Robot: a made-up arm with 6 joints.
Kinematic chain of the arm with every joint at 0, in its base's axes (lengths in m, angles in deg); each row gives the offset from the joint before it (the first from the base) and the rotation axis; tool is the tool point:
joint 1: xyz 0 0 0.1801 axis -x
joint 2: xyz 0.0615 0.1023 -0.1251 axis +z
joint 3: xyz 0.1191 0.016 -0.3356 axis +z
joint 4: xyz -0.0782 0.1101 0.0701 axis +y
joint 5: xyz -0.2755 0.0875 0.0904 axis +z
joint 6: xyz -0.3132 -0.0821 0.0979 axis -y
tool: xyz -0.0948 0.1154 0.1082
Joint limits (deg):
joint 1: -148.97..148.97
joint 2: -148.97..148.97
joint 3: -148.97..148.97
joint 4: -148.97..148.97
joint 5: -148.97..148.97
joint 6: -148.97..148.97
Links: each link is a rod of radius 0.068 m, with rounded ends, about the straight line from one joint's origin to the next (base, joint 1, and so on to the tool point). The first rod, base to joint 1, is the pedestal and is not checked.
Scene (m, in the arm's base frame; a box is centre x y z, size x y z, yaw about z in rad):
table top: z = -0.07
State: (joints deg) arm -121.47 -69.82 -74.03 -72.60 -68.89 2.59
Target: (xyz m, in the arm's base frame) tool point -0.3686 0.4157 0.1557
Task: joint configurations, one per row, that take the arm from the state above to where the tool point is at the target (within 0.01 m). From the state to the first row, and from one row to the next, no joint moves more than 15 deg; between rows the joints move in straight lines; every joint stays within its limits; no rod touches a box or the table.
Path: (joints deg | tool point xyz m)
1: -128.34 -80.11 -82.49 -70.91 -80.43 8.38 | 0.7093 0.7579 0.1798
2: -135.22 -90.40 -90.94 -69.21 -91.98 14.16 | 0.4732 0.8216 0.0794
3: -142.10 -100.70 -99.40 -67.52 -103.52 19.95 | 0.1906 0.8305 0.0681
4: -148.97 -110.99 -107.86 -65.83 -115.06 25.74 | -0.0818 0.7551 0.1251
5: -148.97 -117.11 -117.66 -60.32 -126.39 29.40 | -0.2606 0.6013 0.1199
6: -148.97 -123.23 -127.46 -54.80 -137.71 33.06 | -0.3686 0.4157 0.1557

